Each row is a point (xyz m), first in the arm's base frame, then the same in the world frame.
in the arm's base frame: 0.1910 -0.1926 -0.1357
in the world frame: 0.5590 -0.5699 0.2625
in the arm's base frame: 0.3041 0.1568 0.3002
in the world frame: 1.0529 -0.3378 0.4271
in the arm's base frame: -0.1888 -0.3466 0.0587
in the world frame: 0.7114 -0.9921 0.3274
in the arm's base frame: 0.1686 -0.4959 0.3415
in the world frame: 0.9744 -0.8158 -0.0328
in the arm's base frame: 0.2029 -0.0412 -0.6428
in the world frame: 0.0871 -0.4130 0.4438
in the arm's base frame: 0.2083 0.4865 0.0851
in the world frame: 0.8963 -0.2074 0.7773
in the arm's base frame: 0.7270 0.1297 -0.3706
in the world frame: 0.4012 0.0792 0.2512
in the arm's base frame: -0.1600 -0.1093 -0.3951
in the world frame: 0.3076 -0.7804 0.5623
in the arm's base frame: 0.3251 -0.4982 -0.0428
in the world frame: 0.6008 -0.6402 -0.0742
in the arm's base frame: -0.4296 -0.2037 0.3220
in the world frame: 0.9882 -1.1442 0.5464
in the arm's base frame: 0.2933 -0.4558 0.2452
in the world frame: 0.8906 -0.6789 -0.0585
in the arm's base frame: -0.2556 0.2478 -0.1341
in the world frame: 0.6243 -0.6941 0.8738
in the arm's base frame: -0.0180 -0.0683 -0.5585
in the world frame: 0.1584 -0.6204 0.5361
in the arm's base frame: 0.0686 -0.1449 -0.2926
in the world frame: 0.4092 -0.6247 0.3907
